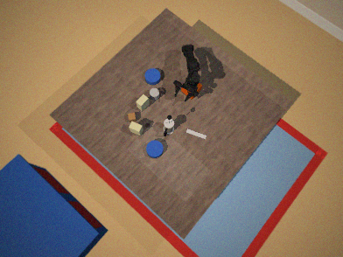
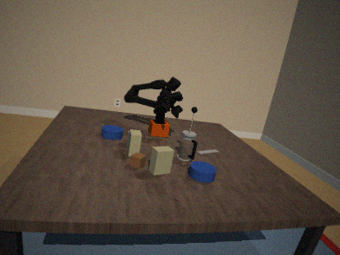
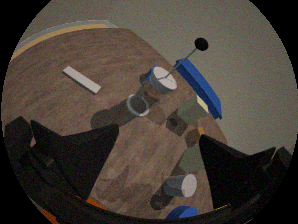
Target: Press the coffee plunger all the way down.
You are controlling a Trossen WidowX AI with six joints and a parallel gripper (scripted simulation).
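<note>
Now: the coffee press 190 mm ahead of my gripper tip, 50 mm to the left of it and 50 mm below it. Round my gripper tip: brown cube (280 mm ahead, 220 mm to the right, 160 mm below); bar (220 mm to the left, 180 mm below, 80 mm ahead).
</note>
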